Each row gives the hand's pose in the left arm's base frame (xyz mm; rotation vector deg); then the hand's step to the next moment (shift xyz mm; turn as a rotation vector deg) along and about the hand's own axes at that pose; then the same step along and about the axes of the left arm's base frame.
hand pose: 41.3 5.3 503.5 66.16 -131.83 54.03
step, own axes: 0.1 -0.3 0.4 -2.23 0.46 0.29
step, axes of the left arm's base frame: 0.2 -0.5 -0.1 0.91 1.21 -1.73
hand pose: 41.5 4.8 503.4 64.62 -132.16 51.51
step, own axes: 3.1 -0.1 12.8 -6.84 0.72 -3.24
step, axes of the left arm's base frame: -2.8 -10.7 -7.1 3.69 6.29 -2.15
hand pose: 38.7 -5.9 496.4 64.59 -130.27 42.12
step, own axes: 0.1 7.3 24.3 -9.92 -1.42 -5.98
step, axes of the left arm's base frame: -10.7 -12.2 -19.5 7.62 8.70 -1.57
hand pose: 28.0 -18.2 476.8 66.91 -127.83 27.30
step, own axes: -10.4 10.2 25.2 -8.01 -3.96 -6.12
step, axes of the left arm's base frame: -11.8 -1.6 -26.6 8.90 6.17 -0.13
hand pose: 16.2 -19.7 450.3 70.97 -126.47 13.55
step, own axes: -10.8 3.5 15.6 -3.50 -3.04 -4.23
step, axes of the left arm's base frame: -5.0 3.1 -18.4 5.60 2.63 1.03
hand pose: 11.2 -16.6 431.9 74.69 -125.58 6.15
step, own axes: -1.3 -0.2 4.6 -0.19 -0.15 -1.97
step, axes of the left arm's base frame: -1.4 -0.7 -4.5 1.05 0.76 1.50
